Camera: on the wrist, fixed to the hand. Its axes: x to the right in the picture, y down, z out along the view.
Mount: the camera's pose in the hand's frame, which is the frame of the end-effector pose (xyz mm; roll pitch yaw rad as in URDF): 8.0 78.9 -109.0 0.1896 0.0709 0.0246
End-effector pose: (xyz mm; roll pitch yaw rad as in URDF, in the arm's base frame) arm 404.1 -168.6 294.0 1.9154 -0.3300 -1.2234
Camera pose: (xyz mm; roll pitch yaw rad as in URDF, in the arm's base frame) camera 465.8 -116.0 401.7 2.0824 -0.3764 -1.1606
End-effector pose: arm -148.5 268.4 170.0 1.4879 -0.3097 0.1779
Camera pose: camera -182.3 379.3 238.7 1.6526 -0.3274 0.2547
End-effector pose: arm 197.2 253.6 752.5 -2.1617 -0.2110 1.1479
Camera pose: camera 323.4 206.5 749.5 -1.9567 -0.2295 1.0734
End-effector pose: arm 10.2 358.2 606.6 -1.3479 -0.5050 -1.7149
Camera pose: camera -85.8 315.7 522.0 -1.1260 -0.4643 -1.7862
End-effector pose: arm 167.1 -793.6 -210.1 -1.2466 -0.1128 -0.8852
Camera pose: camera 119.4 -858.8 -318.0 -1.0525 -0.0668 -0.9447
